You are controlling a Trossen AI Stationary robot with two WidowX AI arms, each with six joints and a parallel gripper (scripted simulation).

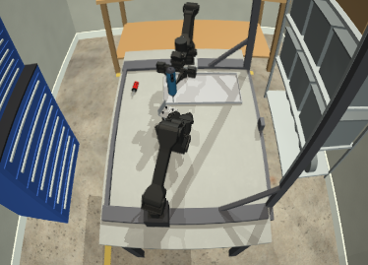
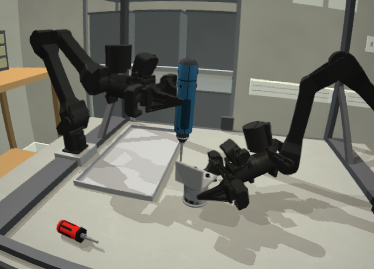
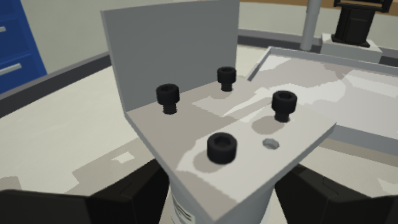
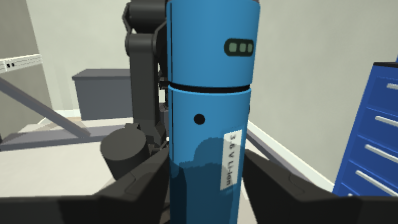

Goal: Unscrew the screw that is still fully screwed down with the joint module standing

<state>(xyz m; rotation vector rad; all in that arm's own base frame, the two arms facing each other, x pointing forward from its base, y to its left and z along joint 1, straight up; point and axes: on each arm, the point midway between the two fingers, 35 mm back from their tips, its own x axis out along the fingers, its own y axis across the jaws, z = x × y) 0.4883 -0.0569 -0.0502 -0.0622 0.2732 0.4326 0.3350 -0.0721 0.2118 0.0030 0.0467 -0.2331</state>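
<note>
Right now my left hand is 3 cm below the screw. The rest, counted from my left hand: joint module: 2 cm to the right, 1 cm below, 1 cm ahead; grey l-shaped bracket: 3 cm above, 2 cm to the right, 2 cm ahead; grey bit: 7 cm to the right, 7 cm above.
</note>
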